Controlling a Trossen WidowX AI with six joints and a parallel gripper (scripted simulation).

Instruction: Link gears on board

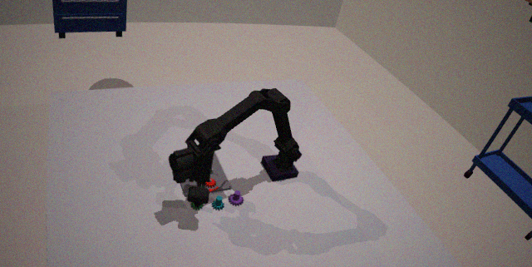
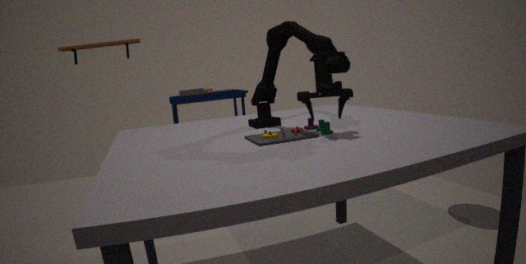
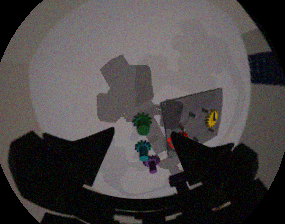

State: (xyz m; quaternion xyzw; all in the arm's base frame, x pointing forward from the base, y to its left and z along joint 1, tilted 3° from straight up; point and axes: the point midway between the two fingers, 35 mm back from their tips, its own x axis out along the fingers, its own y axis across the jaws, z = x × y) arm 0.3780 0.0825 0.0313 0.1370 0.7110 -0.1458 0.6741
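Now: gripper tip 3 cm above the green gear. Also, from my gripper tip: red gear (8 cm to the right, 8 cm behind, 3 cm below); then teal gear (7 cm behind, 3 cm below, 2 cm to the left); then red arrow (8 cm behind, 5 cm to the right, 4 cm below).
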